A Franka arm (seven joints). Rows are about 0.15 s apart.
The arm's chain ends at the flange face. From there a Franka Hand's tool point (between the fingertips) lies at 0.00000 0.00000 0.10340 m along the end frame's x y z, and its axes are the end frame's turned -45 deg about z.
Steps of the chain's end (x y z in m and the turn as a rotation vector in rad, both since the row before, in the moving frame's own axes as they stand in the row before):
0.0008, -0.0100, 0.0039, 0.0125, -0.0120, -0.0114
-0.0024, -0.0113, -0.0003, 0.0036, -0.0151, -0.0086
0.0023, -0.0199, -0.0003, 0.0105, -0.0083, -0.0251
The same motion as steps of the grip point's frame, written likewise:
0.0077, -0.0083, 0.0039, 0.0173, 0.0004, -0.0114
0.0054, -0.0111, -0.0003, 0.0132, -0.0081, -0.0086
0.0158, -0.0138, -0.0003, 0.0133, 0.0016, -0.0251

